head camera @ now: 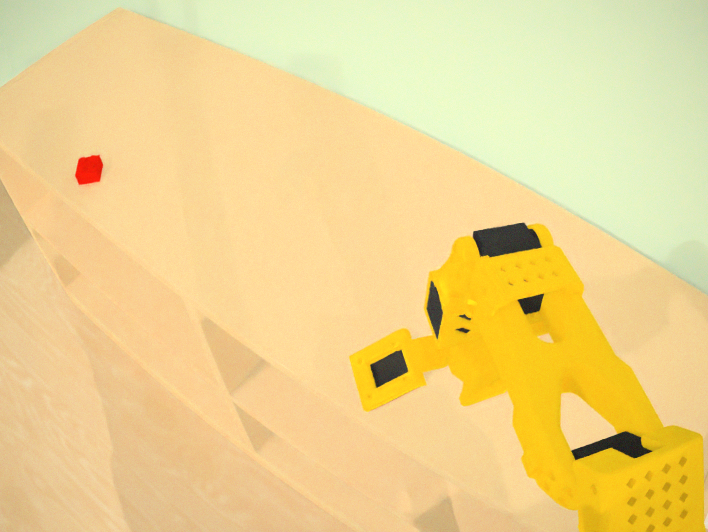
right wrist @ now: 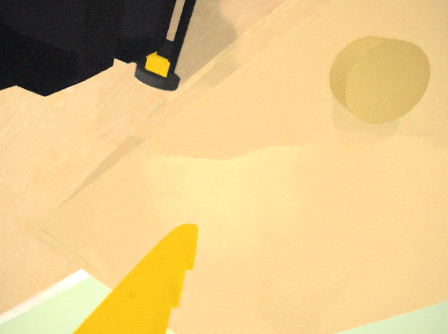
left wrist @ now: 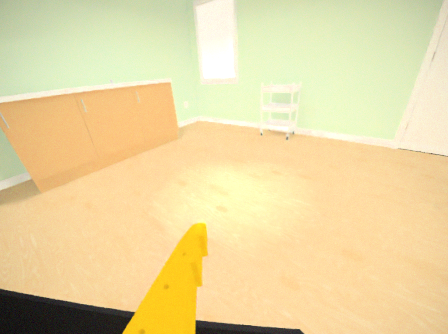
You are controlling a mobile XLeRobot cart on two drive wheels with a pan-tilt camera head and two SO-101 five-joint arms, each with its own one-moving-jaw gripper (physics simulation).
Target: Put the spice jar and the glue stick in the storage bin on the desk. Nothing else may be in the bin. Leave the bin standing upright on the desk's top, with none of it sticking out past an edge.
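Places are measured from the left arm's base along level axes (x ahead, y left, z up), in metres.
Pixels of known places: left end effector, tool point: (left wrist: pixel 206 234); right end effector, tool point: (head camera: pixel 465 397) (right wrist: pixel 196 241).
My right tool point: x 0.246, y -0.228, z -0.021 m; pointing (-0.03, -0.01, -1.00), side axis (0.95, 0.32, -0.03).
Observation:
Behind a point stands the place of what it marks.
A short, round olive-tan cylinder (right wrist: pixel 387 82) {x 0.326, y -0.171, z -0.130 m} stands on the desk (head camera: pixel 257 188) {x 0.560, y 0.003, z -0.165 m} (right wrist: pixel 325 210) {x 0.372, y -0.289, z -0.165 m} at the upper right of the right wrist view; whether it is the spice jar I cannot tell. The glue stick and the storage bin do not show in these views. My right gripper (head camera: pixel 480 391) (right wrist: pixel 191 240) is open and empty above the desk, with one notched jaw in its wrist view, apart from the cylinder. My left gripper (left wrist: pixel 199 240) is open and empty, pointing out over the room floor, with one jaw showing.
A small red block (head camera: pixel 89 170) {x 0.561, y 0.237, z -0.144 m} lies near the desk's left end in the head view. Open shelf compartments show under the desk's front edge. In the left wrist view, a cabinet (left wrist: pixel 125 122) {x -2.197, y -1.491, z -0.303 m} stands at the left and a white cart (left wrist: pixel 280 107) {x -2.829, y 0.462, z -0.315 m} by the far wall.

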